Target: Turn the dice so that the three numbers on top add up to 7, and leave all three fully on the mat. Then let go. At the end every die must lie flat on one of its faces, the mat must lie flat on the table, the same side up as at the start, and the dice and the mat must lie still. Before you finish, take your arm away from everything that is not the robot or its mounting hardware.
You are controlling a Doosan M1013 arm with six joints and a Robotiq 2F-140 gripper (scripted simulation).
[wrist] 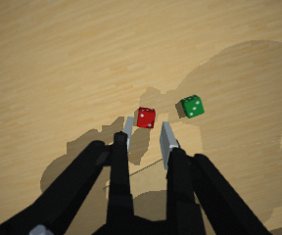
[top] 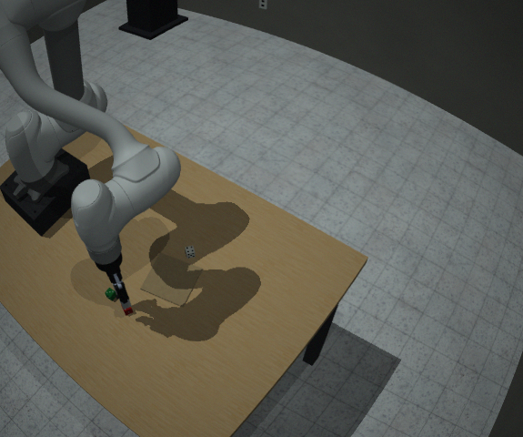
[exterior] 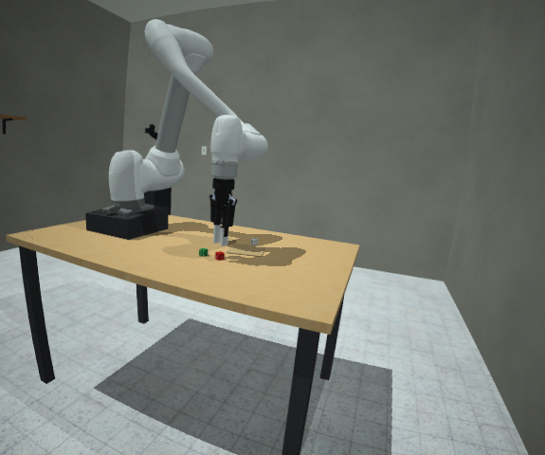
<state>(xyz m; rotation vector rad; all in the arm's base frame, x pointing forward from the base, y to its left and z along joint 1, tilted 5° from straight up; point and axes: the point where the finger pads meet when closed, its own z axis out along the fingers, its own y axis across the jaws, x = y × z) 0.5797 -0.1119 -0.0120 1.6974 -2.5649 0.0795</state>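
Now: hand 8 cm above the red die. Round my hand: white die: 1 cm ahead, 27 cm to the left, 8 cm below; tan mat: 3 cm ahead, 17 cm to the left, 9 cm below; green die: 7 cm behind, 8 cm below.
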